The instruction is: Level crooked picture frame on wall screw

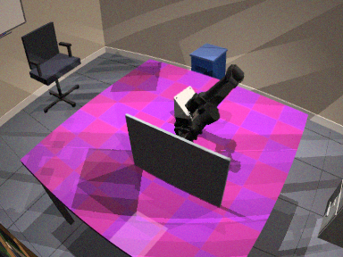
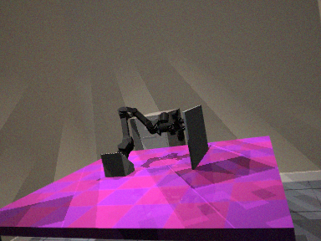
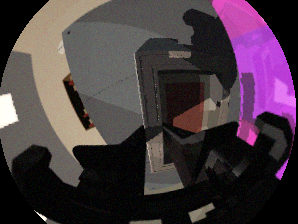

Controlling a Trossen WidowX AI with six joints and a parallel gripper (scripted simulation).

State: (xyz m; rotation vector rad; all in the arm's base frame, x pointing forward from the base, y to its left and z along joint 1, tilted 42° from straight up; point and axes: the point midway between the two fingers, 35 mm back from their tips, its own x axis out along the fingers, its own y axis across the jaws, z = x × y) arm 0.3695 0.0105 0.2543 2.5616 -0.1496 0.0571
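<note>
Right now my gripper tip is 5 cm above the picture frame and 1 cm to the right of it. From my gripper tip the other things lie so: grey wall panel (6 cm below, 2 cm ahead, 1 cm to the left).
</note>
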